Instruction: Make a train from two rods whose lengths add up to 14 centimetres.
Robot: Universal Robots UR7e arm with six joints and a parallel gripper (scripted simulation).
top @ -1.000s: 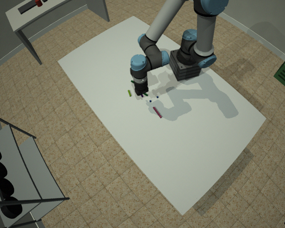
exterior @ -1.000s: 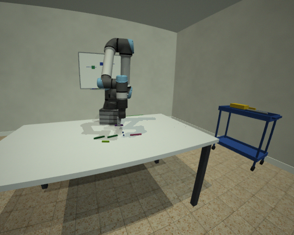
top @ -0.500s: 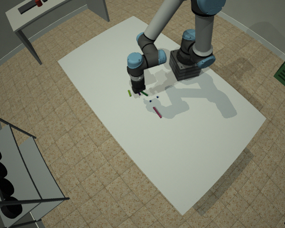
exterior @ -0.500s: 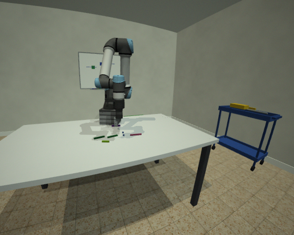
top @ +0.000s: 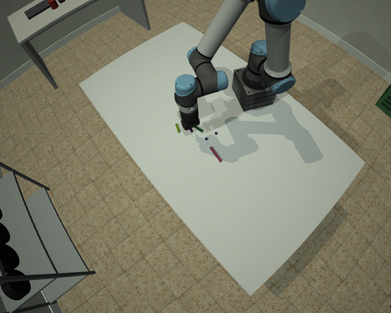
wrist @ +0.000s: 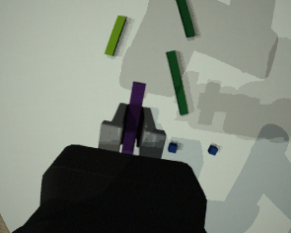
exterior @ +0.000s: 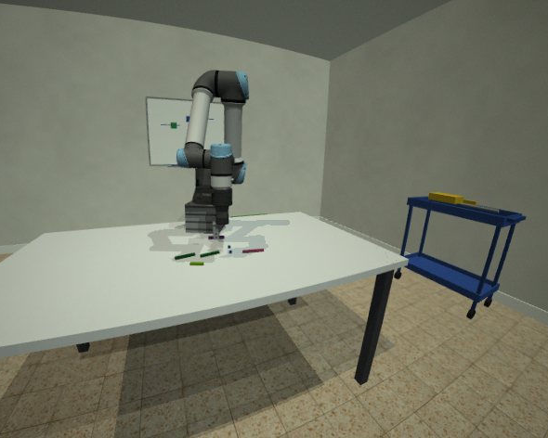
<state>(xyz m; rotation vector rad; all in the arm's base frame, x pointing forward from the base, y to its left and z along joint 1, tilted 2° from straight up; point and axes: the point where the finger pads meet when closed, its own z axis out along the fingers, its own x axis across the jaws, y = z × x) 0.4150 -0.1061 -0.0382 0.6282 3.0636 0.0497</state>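
The green rod is 100 mm below my hand, 60 mm behind it and 10 mm to the right of it. From my hand the other things lie so: purple rod 10 mm below; then lime rod 100 mm below, 80 mm to the right; then pink rod 160 mm to the left, 100 mm below.
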